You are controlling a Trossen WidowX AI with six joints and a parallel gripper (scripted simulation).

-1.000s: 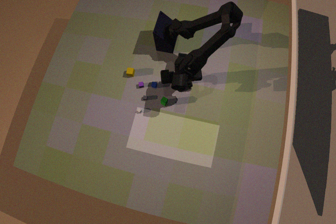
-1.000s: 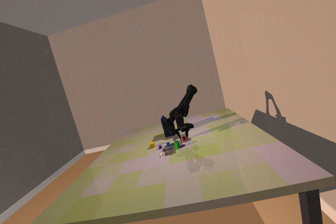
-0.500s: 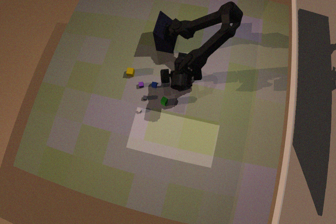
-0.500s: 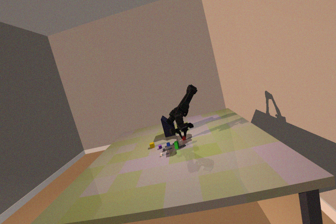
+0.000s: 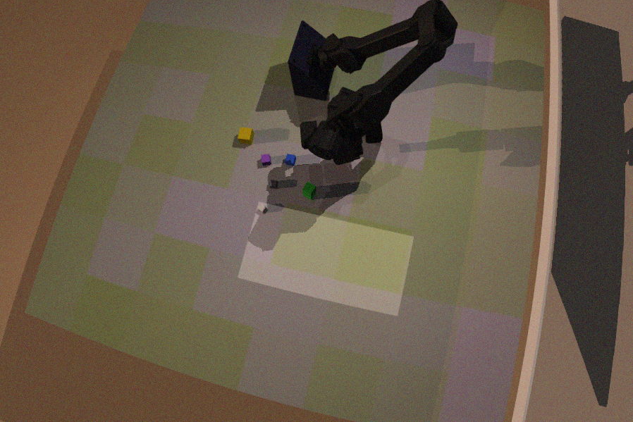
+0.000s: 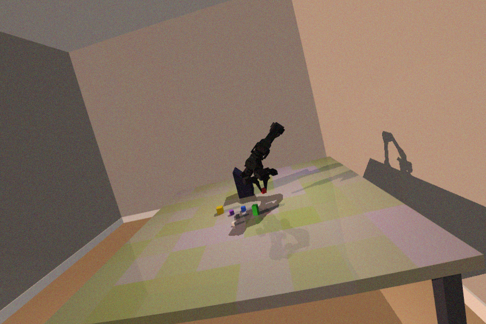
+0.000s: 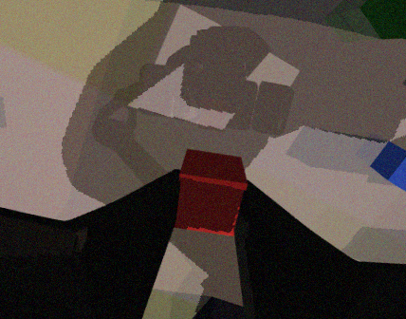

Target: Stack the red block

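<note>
The grey block is 130 mm ahead of my gripper tip, 140 mm to the right of it and 60 mm below it. Round my gripper tip: red block: right at my gripper tip; then blue block: 50 mm ahead, 120 mm to the right, 50 mm below; then purple block: 70 mm ahead, 180 mm to the right, 50 mm below.
</note>
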